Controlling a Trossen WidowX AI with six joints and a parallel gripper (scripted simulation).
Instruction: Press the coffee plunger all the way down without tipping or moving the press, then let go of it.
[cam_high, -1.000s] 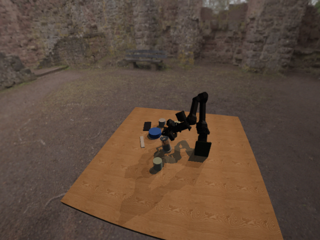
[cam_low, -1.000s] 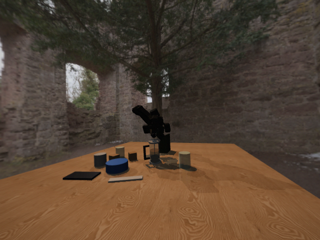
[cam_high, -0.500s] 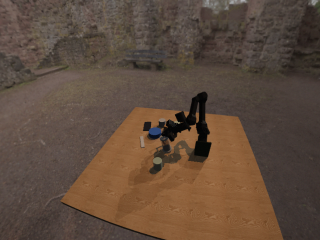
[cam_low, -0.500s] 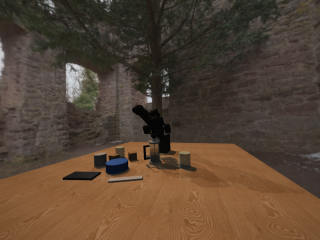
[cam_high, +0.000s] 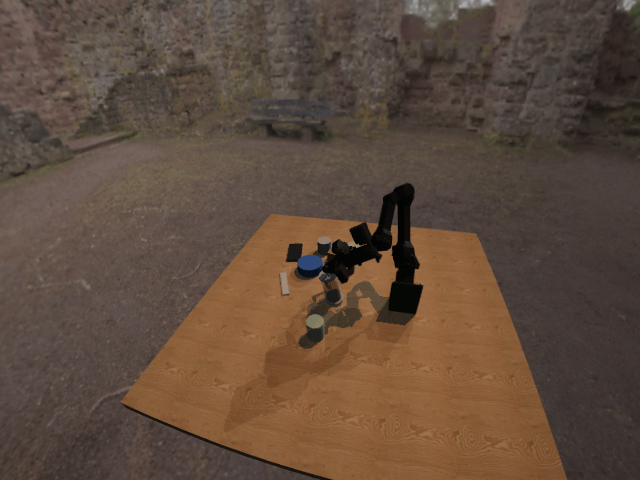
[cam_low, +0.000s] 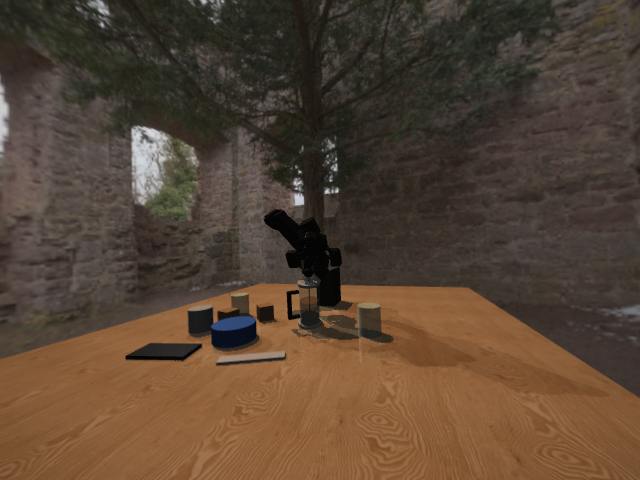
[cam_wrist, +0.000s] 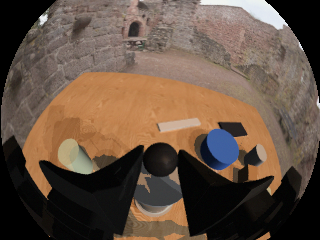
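The glass coffee press lies 10 mm behind my gripper tip, 20 mm to the right of it and 90 mm below it. Round my gripper tip: blue disc (120 mm ahead, 180 mm to the right, 150 mm below); then pale bar (210 mm ahead, 60 mm to the right, 170 mm below); then black flat plate (240 mm ahead, 290 mm to the right, 170 mm below).
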